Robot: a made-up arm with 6 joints. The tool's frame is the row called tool.
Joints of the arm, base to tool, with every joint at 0 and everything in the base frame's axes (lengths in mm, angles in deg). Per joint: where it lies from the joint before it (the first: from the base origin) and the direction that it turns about. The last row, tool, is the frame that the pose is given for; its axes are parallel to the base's.
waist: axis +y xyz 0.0 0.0 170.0
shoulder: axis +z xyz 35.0 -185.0 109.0
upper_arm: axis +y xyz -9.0 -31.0 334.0
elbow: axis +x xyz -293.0 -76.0 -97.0
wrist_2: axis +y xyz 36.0 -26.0 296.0
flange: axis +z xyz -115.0 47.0 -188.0
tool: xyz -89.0 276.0 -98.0
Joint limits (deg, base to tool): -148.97..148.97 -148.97..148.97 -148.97..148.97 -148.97..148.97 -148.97..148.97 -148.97..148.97
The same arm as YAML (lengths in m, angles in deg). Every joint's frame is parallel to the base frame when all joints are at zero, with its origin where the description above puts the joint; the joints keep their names.
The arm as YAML. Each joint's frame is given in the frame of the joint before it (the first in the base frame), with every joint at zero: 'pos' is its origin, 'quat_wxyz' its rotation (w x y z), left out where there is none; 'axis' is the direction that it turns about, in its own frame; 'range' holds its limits. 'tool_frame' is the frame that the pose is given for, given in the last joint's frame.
length_unit: m
angle_unit: deg
joints:
  - joint: waist
    pos: [0.0, 0.0, 0.17]
    axis: "+y"
    range: [-148.97, 148.97]
  - joint: shoulder
    pos: [0.035, -0.185, 0.109]
    axis: "+z"
    range: [-148.97, 148.97]
  - joint: upper_arm
    pos: [-0.009, -0.031, 0.334]
    axis: "+y"
    range: [-148.97, 148.97]
  - joint: elbow
    pos: [-0.293, -0.076, -0.097]
    axis: "+x"
    range: [-148.97, 148.97]
  - joint: wrist_2
    pos: [0.036, -0.026, 0.296]
    axis: "+y"
    range: [-148.97, 148.97]
  - joint: flange
    pos: [-0.115, 0.047, -0.188]
    axis: "+z"
    range: [-148.97, 148.97]
tool_frame:
  pos: [-0.089, 0.276, -0.098]

